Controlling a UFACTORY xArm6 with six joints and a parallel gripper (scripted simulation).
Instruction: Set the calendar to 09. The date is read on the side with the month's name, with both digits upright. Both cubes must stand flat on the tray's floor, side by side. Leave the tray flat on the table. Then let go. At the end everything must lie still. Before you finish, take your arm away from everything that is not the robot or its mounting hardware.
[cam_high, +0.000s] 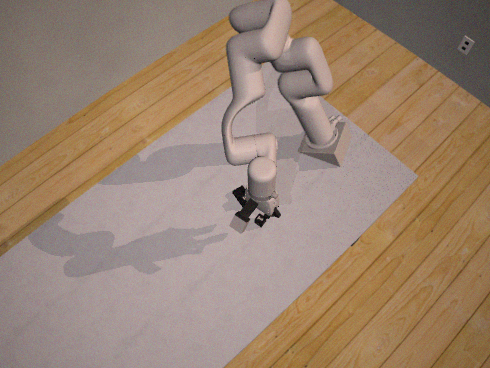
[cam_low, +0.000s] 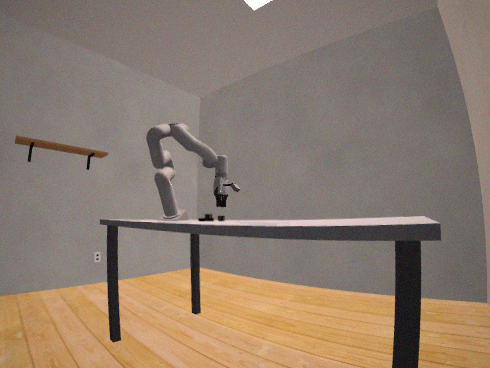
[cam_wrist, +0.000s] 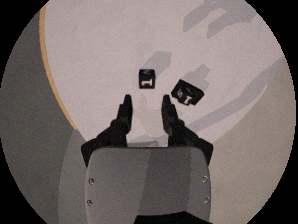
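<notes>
My gripper is now 9 cm above the black date cube. From my hand the other things lie so: black cube: 1 cm behind, 9 cm to the right, 8 cm below.
</notes>
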